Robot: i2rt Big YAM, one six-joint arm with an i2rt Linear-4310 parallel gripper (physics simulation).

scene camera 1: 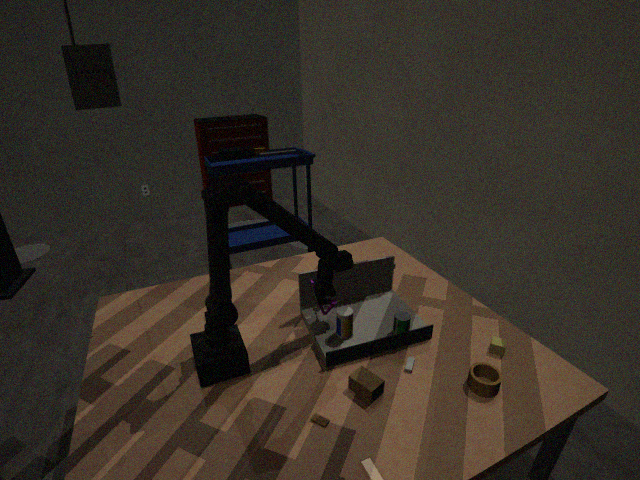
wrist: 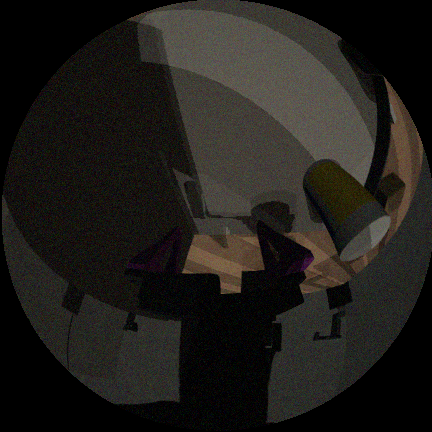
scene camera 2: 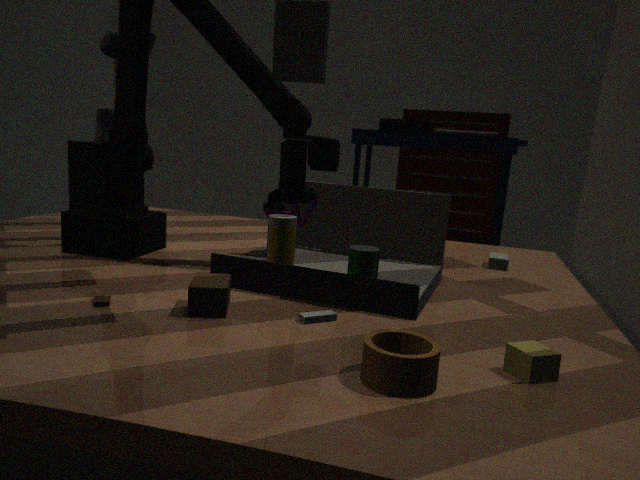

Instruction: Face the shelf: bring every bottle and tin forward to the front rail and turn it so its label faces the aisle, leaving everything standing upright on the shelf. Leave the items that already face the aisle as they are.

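Frame: origin at the arm's base, x down, y ahead, z right, level; centimetres.
Seen in the pictures: gripper, between the fingertips: (scene camera 1: 321,305) (wrist: 217,226); arm's base, origin of its link: (scene camera 1: 218,343) (scene camera 2: 116,212).
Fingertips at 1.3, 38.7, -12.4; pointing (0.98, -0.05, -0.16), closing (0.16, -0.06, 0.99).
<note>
Offsets run from my fingertips to a thing's middle, as dx, dy, dz. "spot": to the spot under its first point.
The shelf {spot: +6.0, +13.7, +22.9} (scene camera 1: 379,349) (scene camera 2: 320,292) is a low grey tray with a dark front rail and an upright back panel. A tall yellow can {-0.9, +4.3, +13.5} (scene camera 1: 345,323) (scene camera 2: 281,240) (wrist: 340,195) with a pale top stands upright on its left part, a little behind the rail; a blue patch shows on its left side in scene camera 1. A short green tin {+0.6, +23.7, +19.0} (scene camera 1: 402,322) (scene camera 2: 363,261) stands upright close behind the rail at the right. I cannot tell where their labels point. My gripper (scene camera 1: 321,304) (scene camera 2: 290,210) (wrist: 217,226) is open and empty, pointing down behind the can, near the back panel.
In front of the shelf lie a brown block {+5.1, +3.0, +36.6} (scene camera 1: 366,385) (scene camera 2: 208,295) and a small white bar {+7.0, +20.6, +31.8} (scene camera 1: 409,364) (scene camera 2: 317,316). A wooden ring {+5.1, +38.1, +46.7} (scene camera 1: 483,386) (scene camera 2: 400,373) and a yellowish block {+5.7, +53.2, +35.2} (scene camera 1: 496,346) (scene camera 2: 531,361) stand farther right. The back panel {spot: -2.5, +20.4, -7.4} (scene camera 1: 364,281) (scene camera 2: 385,224) rises beside my gripper.
</note>
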